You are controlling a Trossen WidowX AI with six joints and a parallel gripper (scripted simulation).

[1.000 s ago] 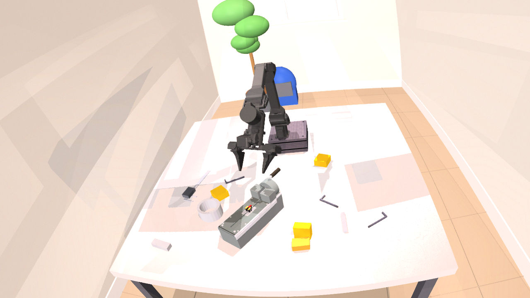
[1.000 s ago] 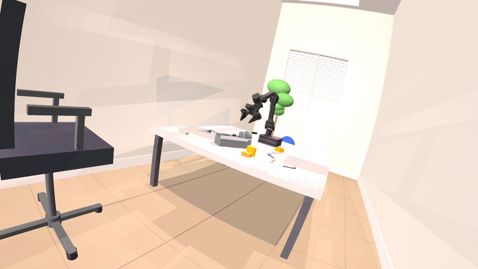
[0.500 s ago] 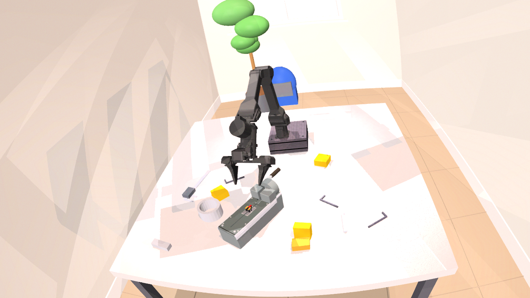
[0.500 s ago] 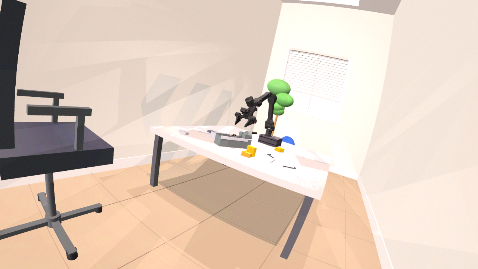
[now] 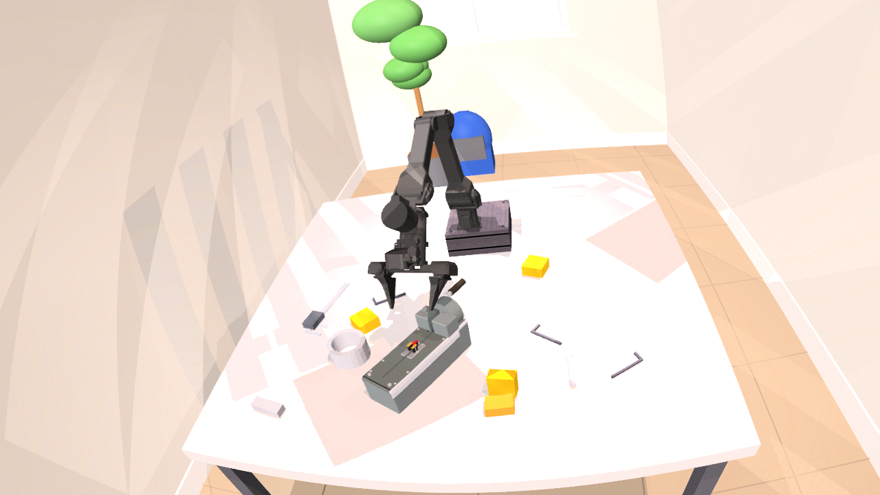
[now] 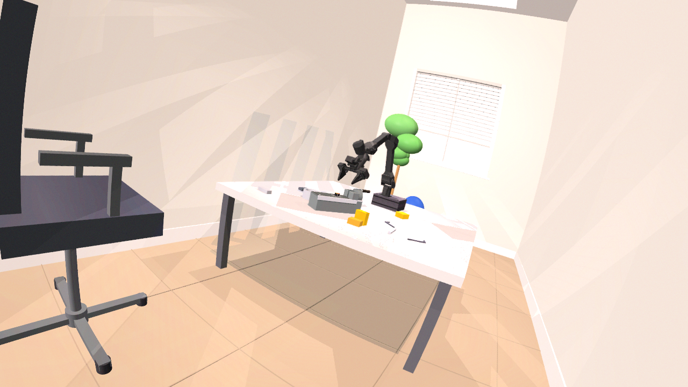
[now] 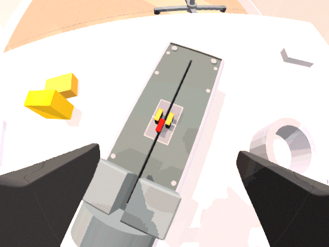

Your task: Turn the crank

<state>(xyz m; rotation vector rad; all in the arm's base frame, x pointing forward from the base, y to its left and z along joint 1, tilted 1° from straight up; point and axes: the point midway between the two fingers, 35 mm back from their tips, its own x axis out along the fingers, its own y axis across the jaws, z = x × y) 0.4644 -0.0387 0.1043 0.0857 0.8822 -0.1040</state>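
Now: the brown crank handle 120 mm behind my gripper tip, 70 mm to the left of it and 30 mm below it. From my gripper tip the other things lie so: red pointer: 70 mm below, 40 mm ahead.
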